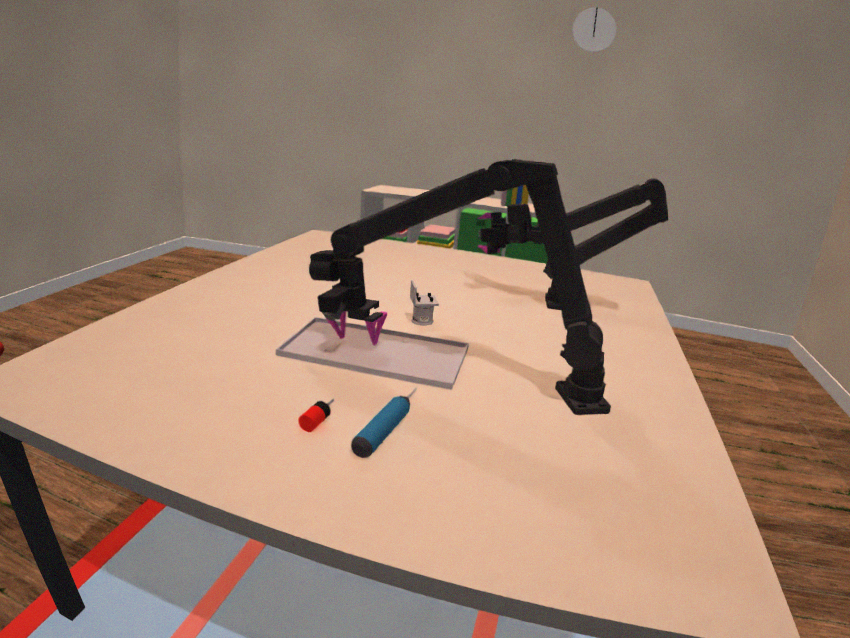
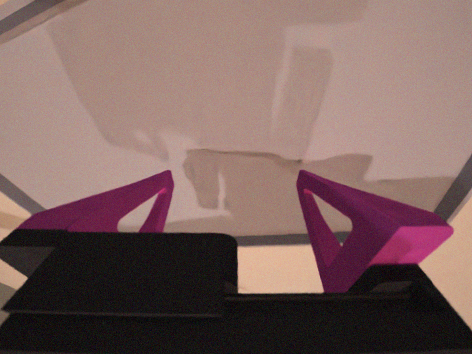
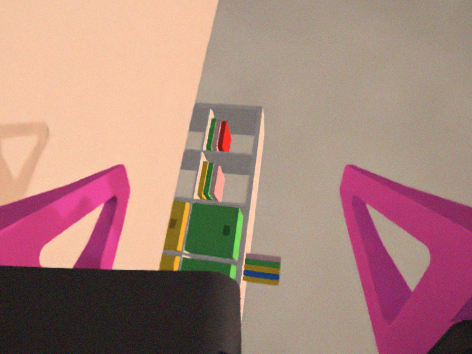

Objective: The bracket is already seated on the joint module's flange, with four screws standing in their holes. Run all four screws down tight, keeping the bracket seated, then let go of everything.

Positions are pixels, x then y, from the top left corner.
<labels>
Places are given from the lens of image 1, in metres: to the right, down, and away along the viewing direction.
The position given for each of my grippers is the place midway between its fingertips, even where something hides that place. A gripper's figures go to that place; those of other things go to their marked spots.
my left gripper (image 1: 358,341): -0.16, 0.05, 1.23
blue screwdriver (image 1: 366,442): -0.10, 0.20, 0.82
</labels>
